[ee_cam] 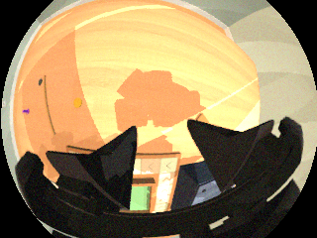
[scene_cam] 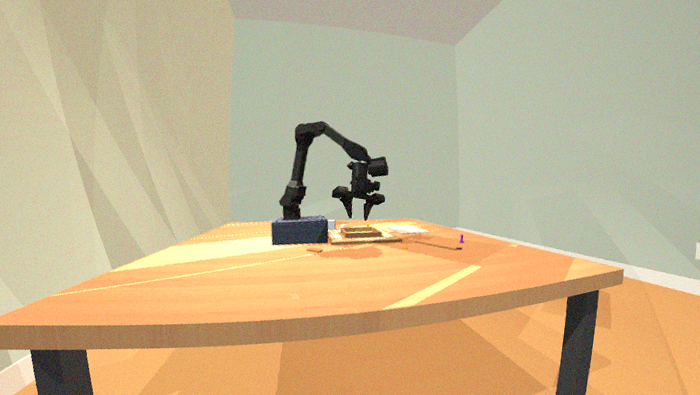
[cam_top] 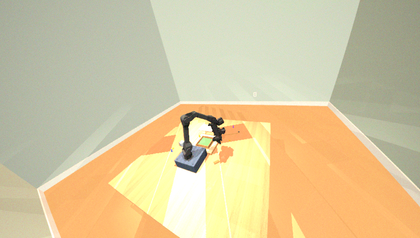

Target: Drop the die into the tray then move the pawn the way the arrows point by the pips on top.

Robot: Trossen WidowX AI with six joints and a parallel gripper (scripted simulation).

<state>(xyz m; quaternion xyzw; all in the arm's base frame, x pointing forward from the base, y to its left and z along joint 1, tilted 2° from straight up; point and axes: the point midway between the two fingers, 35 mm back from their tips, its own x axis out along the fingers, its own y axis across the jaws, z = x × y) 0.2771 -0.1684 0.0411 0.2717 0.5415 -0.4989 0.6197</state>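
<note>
Now: gripper tip 460 mm to the right of the white die, 90 mm above it and 60 mm past it. From my gripper tip the other things lie so: purple pin (420 mm ahead, 90 mm below, 70 mm to the left); green dice tray (230 mm to the left, 100 mm below, 20 mm ahead); yellow pawn (350 mm to the left, 80 mm below, 70 mm ahead).
</note>
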